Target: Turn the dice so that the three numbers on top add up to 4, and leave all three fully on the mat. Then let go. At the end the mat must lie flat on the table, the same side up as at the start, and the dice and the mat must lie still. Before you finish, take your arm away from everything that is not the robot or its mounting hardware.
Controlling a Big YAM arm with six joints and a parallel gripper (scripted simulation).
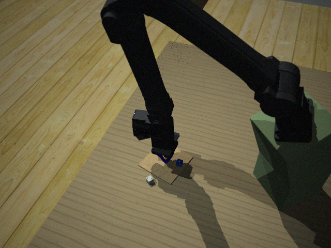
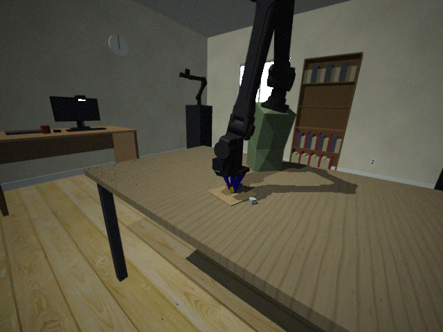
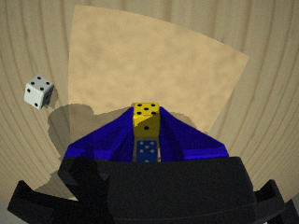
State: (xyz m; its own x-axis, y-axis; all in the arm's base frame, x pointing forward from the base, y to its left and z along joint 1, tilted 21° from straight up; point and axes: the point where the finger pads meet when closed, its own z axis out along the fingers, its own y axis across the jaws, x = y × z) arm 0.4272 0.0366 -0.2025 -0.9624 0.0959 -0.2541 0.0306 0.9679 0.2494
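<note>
My gripper is now right at the yellow die. From my hand the other things lie so: tan mat 20 mm below; then blue die 50 mm behind; then white die 30 mm ahead, 100 mm to the left, 10 mm below.
</note>
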